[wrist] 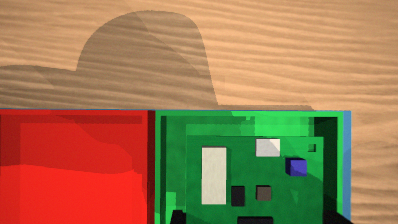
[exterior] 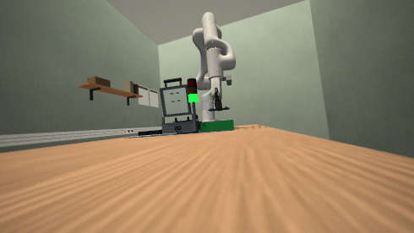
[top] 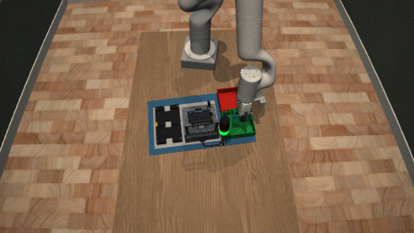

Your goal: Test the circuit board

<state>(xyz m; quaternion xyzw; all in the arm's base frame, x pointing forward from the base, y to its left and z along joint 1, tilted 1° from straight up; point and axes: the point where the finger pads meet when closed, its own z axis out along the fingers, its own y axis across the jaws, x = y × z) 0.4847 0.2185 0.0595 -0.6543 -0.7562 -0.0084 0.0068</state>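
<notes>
The green bin is 110 mm below my hand, 10 mm to the right of it and 10 mm ahead of it. The rest, counted from my hand: dark nest (210 mm to the right, 50 mm below); green circuit board (10 mm below); red bin (140 mm behind, 110 mm below, 30 mm to the right).
</notes>
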